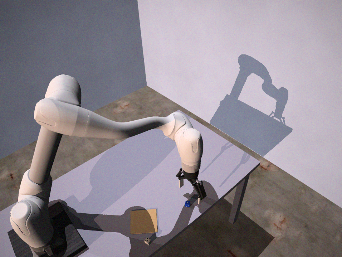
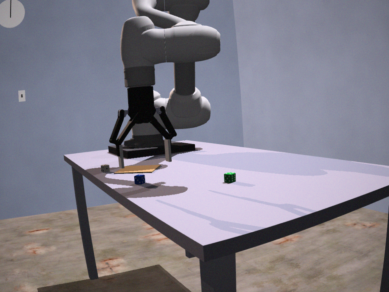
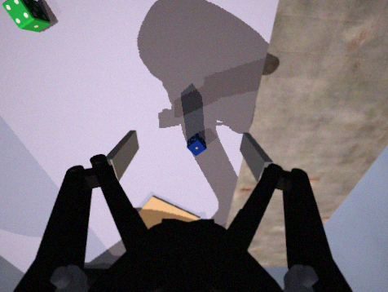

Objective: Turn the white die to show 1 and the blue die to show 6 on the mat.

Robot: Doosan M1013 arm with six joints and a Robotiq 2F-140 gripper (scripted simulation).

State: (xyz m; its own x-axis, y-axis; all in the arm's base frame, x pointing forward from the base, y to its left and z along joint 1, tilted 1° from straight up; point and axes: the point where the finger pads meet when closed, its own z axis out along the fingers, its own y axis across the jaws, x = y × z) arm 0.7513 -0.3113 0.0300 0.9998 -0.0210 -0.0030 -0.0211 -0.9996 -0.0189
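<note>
Now: the green die 19 cm to the left of my hand, 14 cm ahead of it and 6 cm below it. The rest, counted from my hand: white die (33 cm behind, 6 cm below, 4 cm to the right); tan mat (27 cm behind, 7 cm to the left, 7 cm below); blue die (6 cm below, 3 cm behind, 1 cm to the right).
</note>
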